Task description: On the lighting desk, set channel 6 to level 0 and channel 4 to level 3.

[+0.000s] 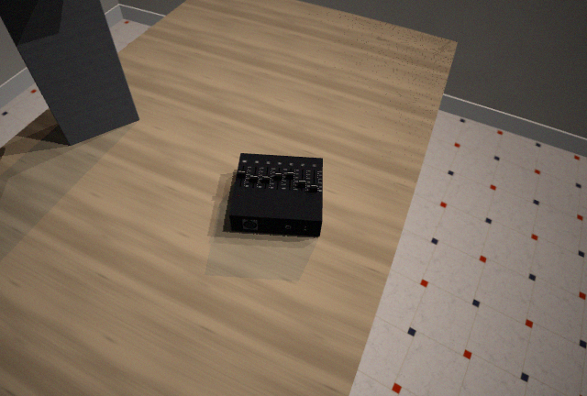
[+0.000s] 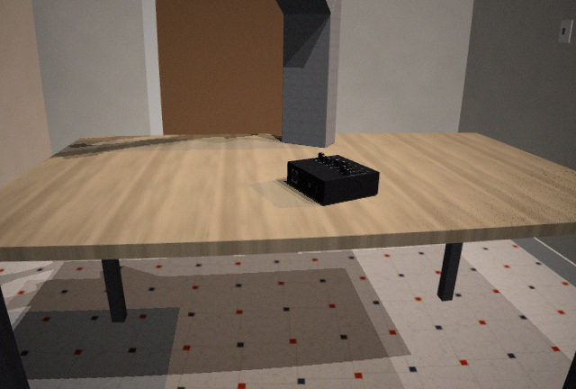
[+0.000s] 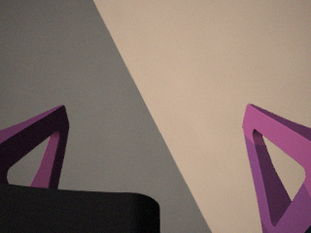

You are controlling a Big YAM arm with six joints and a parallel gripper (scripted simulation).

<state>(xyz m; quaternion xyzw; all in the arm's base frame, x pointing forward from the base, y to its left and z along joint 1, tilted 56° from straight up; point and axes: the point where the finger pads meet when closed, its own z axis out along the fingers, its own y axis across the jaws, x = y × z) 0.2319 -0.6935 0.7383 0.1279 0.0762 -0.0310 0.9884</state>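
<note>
The channel 4 cap is 50 mm ahead of my hand, 960 mm to the left of it and 470 mm below it. The rest, counted from my hand: channel 1 cap: 120 mm ahead, 960 mm to the left, 470 mm below; then channel 5 cap: 30 mm ahead, 950 mm to the left, 470 mm below; then channel 6 cap: 10 mm ahead, 950 mm to the left, 470 mm below.
</note>
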